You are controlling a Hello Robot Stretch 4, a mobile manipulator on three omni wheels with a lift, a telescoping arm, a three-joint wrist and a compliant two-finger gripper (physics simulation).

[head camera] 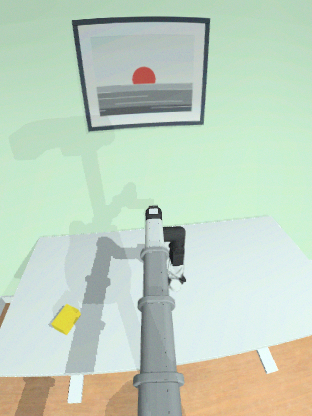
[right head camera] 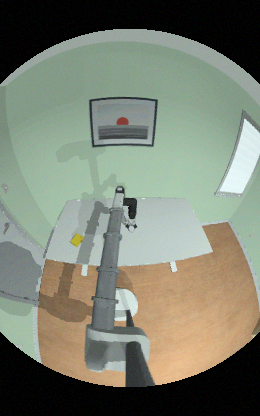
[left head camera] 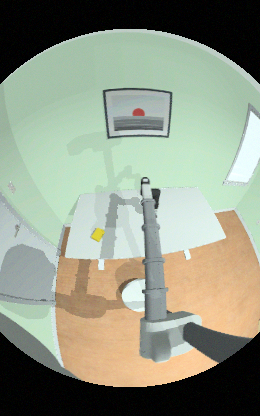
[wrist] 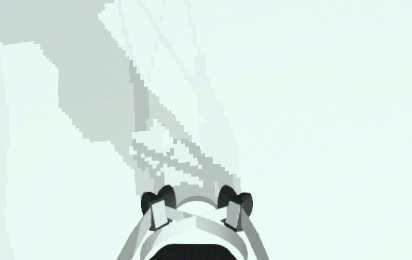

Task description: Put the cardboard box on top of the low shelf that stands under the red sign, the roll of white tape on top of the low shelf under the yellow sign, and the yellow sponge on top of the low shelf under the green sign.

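Frame: origin at the robot's base, x left, y back, z up, level; millimetres.
Seen in the pictures: gripper, fingertip midpoint: (head camera: 174, 283) (right head camera: 130, 227) (wrist: 197, 199); robot's base, origin of the base link: (right head camera: 119, 303) (left head camera: 139, 294).
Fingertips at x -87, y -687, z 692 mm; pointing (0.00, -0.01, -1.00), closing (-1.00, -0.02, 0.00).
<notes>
Pixels of each thing's top centre, then the offset from my fingertips to it. "*": a spot on its surface instead. Level surfaces: height alone.
- white table, its level: dz +0 mm
- white tape, middle of its top: (wrist: 196, 228) (head camera: 175, 284) (right head camera: 130, 227) dx +0, dy +21, dz +25 mm
- yellow sponge, middle of its top: (head camera: 64, 316) (left head camera: 96, 233) (right head camera: 75, 238) dx +458, dy +185, dz +45 mm
- window, surface spot: (right head camera: 240, 160) * dx -1520, dy -590, dz +699 mm
My gripper (head camera: 176, 280) (right head camera: 130, 226) (wrist: 197, 199) is low over the white table (head camera: 240, 280) (left head camera: 190, 225) (right head camera: 170, 225). In the wrist view its two dark pads stand on either side of the roll of white tape (wrist: 196, 206) (head camera: 175, 286) (right head camera: 131, 229), against its edges; the straps hide part of the roll. In the left head view the arm hides the fingers. The yellow sponge (head camera: 65, 319) (left head camera: 97, 234) (right head camera: 76, 240) lies on the table's left part. The cardboard box, the low shelves and the coloured signs do not show.
A framed picture (head camera: 144, 122) (left head camera: 138, 136) (right head camera: 124, 145) hangs on the green wall behind the table. A white round object (left head camera: 133, 294) (right head camera: 129, 304) is on the wooden floor, partly behind the arm. A grey door (left head camera: 22, 260) is at the left, a window (left head camera: 245, 150) (right head camera: 240, 160) at the right.
</notes>
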